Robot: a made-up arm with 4 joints.
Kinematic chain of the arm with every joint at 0, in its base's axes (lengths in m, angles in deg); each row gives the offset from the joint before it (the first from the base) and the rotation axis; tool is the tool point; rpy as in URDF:
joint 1: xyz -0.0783 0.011 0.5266 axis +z
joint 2: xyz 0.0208 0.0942 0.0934 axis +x
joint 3: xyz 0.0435 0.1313 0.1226 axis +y
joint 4: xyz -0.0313 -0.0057 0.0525 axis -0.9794 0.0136 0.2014
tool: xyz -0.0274 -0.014 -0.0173 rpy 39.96 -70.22 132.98
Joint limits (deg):
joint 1: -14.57..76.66
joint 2: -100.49..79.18
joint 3: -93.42..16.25
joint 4: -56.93..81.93
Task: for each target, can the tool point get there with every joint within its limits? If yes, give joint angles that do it. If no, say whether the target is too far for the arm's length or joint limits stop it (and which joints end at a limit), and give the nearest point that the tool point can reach.
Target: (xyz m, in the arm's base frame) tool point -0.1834 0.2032 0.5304
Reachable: yes | joints 28.22 -78.76 -45.56 -1.46
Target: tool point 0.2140 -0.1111 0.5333
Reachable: no: joint limits stop it (at a limit: joint 2, joint 3, joint 4) | nearest point 0.0065 -0.0244 0.7579 | short by 0.318 m
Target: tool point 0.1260 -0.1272 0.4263
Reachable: no: joint limits stop it (at a limit: joint 1, joint 2, joint 3) | nearest point -0.0115 0.1284 0.4756 | short by 0.294 m
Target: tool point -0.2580 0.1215 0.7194
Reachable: yes | joints 60.21 5.13 -58.21 -30.65
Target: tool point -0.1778 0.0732 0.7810
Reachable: yes | joints 49.26 30.25 -45.98 69.97
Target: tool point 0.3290 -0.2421 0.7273
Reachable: no: too far | nearest point -0.0003 -0.0375 0.7579 | short by 0.389 m
